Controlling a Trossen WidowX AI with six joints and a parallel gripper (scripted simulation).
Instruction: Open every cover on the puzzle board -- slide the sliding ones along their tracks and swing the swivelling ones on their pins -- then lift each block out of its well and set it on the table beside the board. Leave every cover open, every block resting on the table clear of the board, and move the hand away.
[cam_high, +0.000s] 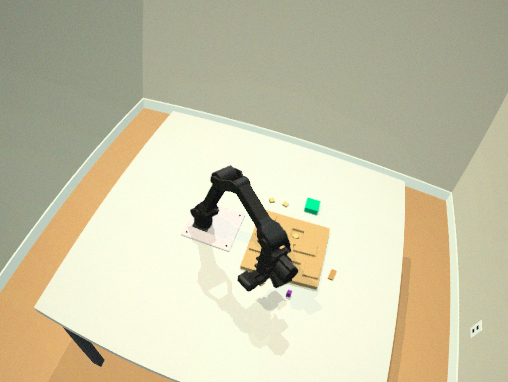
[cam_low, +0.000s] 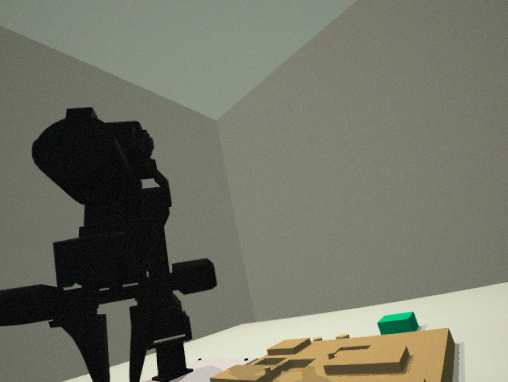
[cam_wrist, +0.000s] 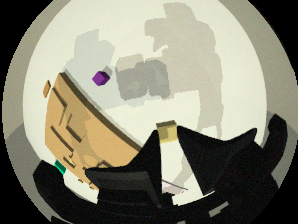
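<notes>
Right now my gripper tip is 10 cm short of the purple block, 6 cm above it and 3 cm to the right of it. The rest, counted from my gripper tip: orange block: 24 cm ahead, 18 cm to the left, 7 cm below; green block: 48 cm to the left, 7 cm ahead, 6 cm below.
</notes>
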